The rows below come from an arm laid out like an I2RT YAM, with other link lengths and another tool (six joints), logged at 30 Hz.
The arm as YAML. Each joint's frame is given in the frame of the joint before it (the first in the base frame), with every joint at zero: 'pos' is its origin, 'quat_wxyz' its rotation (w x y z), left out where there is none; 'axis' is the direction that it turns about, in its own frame. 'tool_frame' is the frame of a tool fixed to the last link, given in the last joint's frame.
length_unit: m
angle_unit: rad
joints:
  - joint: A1
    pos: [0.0, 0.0, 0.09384]
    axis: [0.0, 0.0, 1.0]
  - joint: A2
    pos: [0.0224, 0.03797, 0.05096]
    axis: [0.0, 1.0, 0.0]
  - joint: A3
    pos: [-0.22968, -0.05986, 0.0]
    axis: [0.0, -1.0, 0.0]
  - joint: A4
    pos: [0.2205, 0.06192, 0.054]
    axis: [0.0, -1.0, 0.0]
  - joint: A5
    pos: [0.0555, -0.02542, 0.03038]
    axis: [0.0, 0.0, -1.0]
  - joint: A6
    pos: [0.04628, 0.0, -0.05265]
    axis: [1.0, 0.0, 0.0]
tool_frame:
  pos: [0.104, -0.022, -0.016]
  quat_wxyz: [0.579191, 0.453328, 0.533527, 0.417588]
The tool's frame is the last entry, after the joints.
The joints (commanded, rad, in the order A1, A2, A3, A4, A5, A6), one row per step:
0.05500 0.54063 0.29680 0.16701 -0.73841 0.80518
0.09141 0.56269 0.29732 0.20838 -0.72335 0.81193
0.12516 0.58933 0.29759 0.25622 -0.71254 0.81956
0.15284 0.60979 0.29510 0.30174 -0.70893 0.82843
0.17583 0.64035 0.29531 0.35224 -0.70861 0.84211
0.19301 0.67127 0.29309 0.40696 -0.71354 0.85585
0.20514 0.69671 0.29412 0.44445 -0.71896 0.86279
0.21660 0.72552 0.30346 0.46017 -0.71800 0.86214
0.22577 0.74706 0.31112 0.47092 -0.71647 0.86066
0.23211 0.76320 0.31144 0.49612 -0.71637 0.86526
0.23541 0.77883 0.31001 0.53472 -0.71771 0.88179
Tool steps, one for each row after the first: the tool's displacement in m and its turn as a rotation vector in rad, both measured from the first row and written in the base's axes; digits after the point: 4 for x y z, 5 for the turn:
0.0006 0.0065 0.0026 0.00512 -0.01499 0.02105
0.0013 0.0131 0.0053 0.01211 -0.03079 0.04372
0.0012 0.0193 0.0078 0.02103 -0.04655 0.06759
0.0020 0.0251 0.0100 0.03332 -0.05611 0.09004
0.0028 0.0303 0.0119 0.04593 -0.06681 0.11216
0.0035 0.0342 0.0131 0.05273 -0.07414 0.12984
0.0051 0.0372 0.0131 0.05220 -0.07064 0.14027
0.0064 0.0396 0.0132 0.05110 -0.06848 0.14787
0.0074 0.0416 0.0140 0.05573 -0.07407 0.15422
0.0088 0.0433 0.0164 0.06983 -0.08256 0.15923

